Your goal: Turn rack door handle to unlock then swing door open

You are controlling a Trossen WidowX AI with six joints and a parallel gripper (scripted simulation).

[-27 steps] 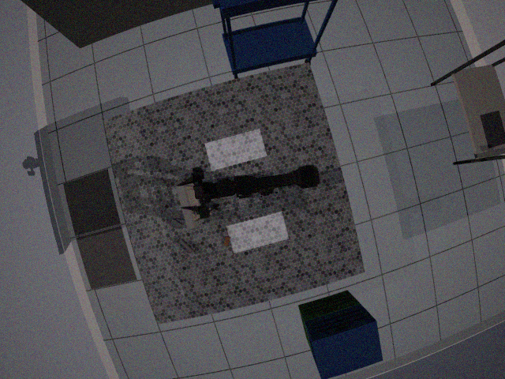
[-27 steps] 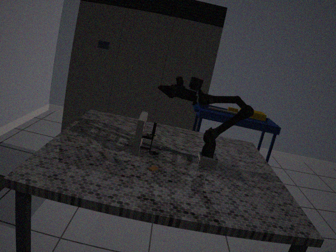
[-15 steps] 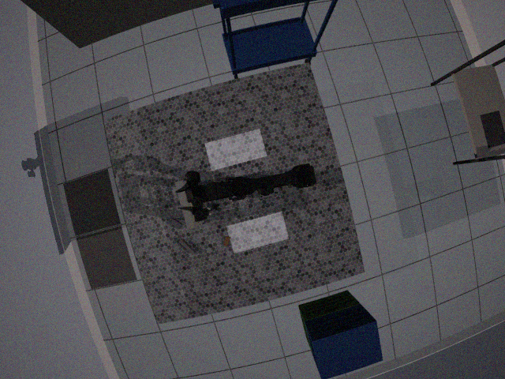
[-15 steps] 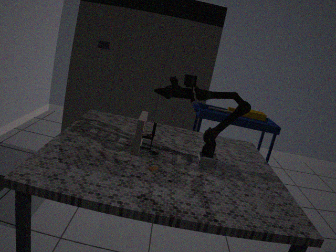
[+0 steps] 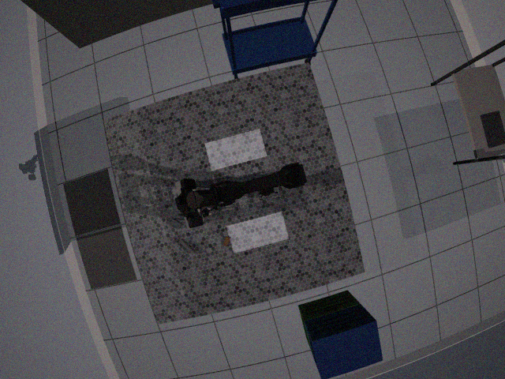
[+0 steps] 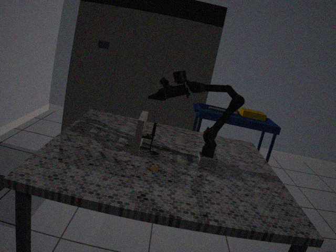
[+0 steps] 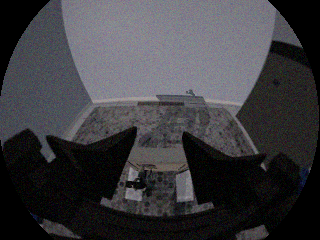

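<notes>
Right now the dark handle is 19 cm below my gripper tip, 8 cm behind it and 5 cm to the left of it. Round my gripper tip: orange piece 29 cm below, 24 cm to the left, 13 cm behind.
</notes>
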